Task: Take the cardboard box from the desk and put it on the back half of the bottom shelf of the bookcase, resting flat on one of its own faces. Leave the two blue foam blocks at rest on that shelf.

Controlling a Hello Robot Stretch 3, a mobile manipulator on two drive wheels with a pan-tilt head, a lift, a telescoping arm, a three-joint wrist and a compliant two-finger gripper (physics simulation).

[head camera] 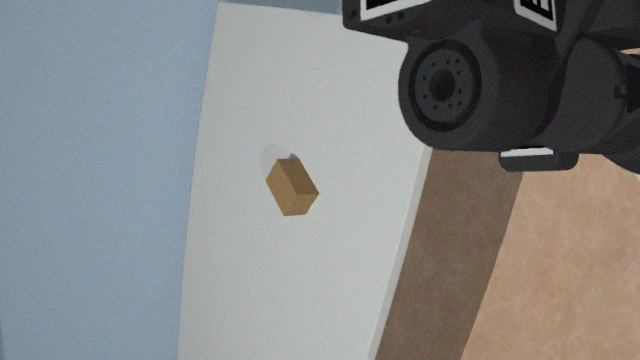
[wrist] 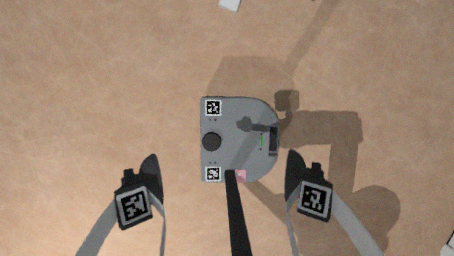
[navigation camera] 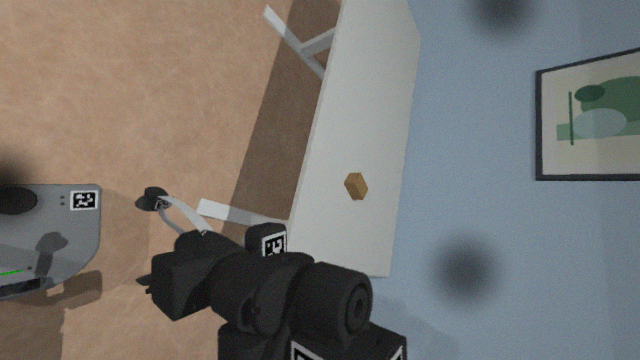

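Where they show: gripper, fingertip midpoint: (navigation camera: pixel 149 237); robot's base, link origin: (navigation camera: pixel 15 199).
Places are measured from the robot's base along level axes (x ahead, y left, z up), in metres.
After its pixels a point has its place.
The cardboard box (head camera: pixel 292 187) @(x 0.050, y -0.782, z 0.771 m) (navigation camera: pixel 356 186) @(x 0.050, y -0.784, z 0.770 m) is a small brown block lying on the white desk (head camera: pixel 300 280) @(x 0.237, y -0.830, z 0.721 m) (navigation camera: pixel 360 110) @(x 0.370, y -0.891, z 0.721 m), a little toward the wall side. My gripper (wrist: pixel 223 169) @(x -0.021, y -0.123, z 0.815 m) is open, with a wide gap between its two fingertips and nothing held; in the wrist view it faces down over the robot's base. In the navigation camera view the wrist and gripper reach past the desk's near end, the fingers over the floor side, apart from the box. The bookcase and the two blue foam blocks do not show in these views.
The robot's grey base (navigation camera: pixel 60 230) @(x -0.090, y -0.083, z 0.160 m) (wrist: pixel 240 140) stands on the tan floor (navigation camera: pixel 150 100) @(x 0.410, y -0.342, z 0.000 m) (wrist: pixel 100 75). White desk legs (navigation camera: pixel 312 65) reach out below the desk's front edge. A blue wall (head camera: pixel 100 175) @(x 0.033, y -1.380, z 0.976 m) (navigation camera: pixel 465 150) @(x 0.239, y -1.452, z 1.015 m) runs along its back, with a framed picture (navigation camera: pixel 538 125) @(x 0.328, y -1.459, z 1.288 m).
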